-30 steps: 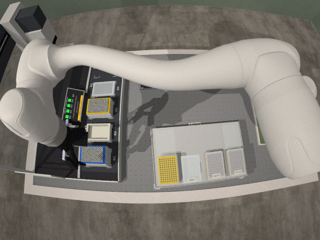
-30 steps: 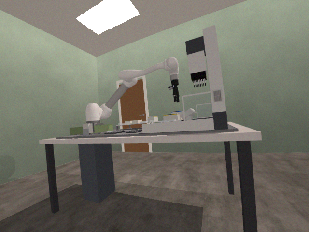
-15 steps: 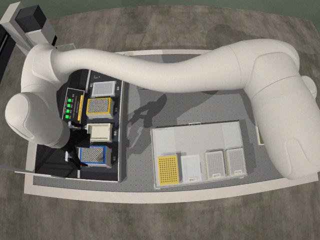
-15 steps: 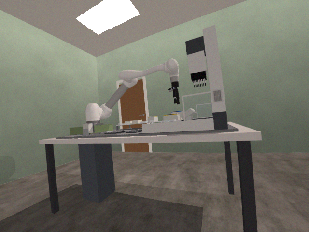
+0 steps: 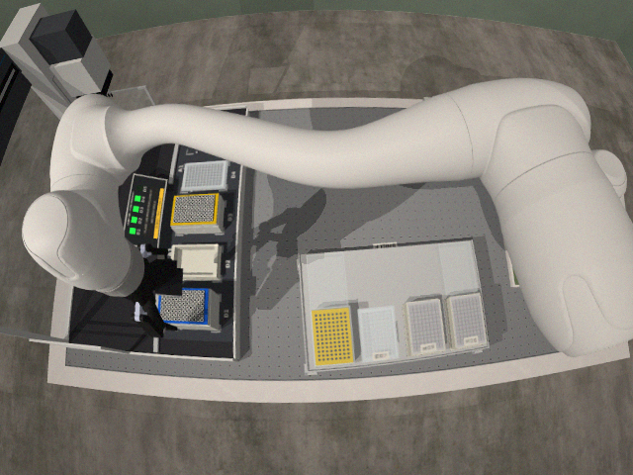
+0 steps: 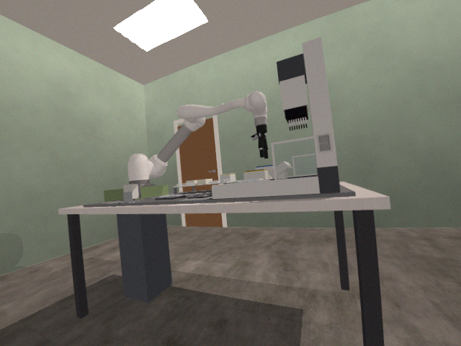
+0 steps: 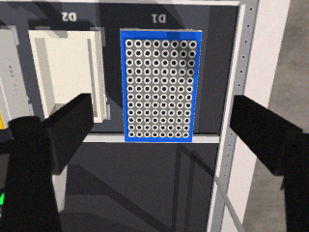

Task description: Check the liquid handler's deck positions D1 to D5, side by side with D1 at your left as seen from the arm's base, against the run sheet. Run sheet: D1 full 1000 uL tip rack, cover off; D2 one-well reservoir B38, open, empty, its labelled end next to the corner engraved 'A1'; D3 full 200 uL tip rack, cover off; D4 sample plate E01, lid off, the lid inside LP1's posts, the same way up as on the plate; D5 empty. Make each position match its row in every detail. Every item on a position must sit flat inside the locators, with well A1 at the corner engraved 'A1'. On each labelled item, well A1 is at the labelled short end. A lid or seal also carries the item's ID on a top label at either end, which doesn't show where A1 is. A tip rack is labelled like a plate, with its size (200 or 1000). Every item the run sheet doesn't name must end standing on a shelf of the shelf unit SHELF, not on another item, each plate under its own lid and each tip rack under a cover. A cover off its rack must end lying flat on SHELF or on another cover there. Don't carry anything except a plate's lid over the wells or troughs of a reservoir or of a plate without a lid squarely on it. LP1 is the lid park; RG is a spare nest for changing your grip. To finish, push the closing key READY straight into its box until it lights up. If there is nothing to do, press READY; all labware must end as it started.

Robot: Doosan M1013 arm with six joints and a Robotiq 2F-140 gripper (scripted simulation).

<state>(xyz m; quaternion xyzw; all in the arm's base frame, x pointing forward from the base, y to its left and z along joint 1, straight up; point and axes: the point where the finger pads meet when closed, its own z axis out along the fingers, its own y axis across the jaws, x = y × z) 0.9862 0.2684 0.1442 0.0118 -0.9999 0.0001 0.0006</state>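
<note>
Right now my hand is 1 cm past the blue-rimmed tip rack, 1 cm to the left of it and 11 cm above it. Also, from my hand: yellow-rimmed tip rack (1 cm ahead, 24 cm to the right, 13 cm below); then white sample plate (1 cm ahead, 37 cm to the right, 17 cm below); then cream one-well reservoir (12 cm to the right, 16 cm below).
</note>
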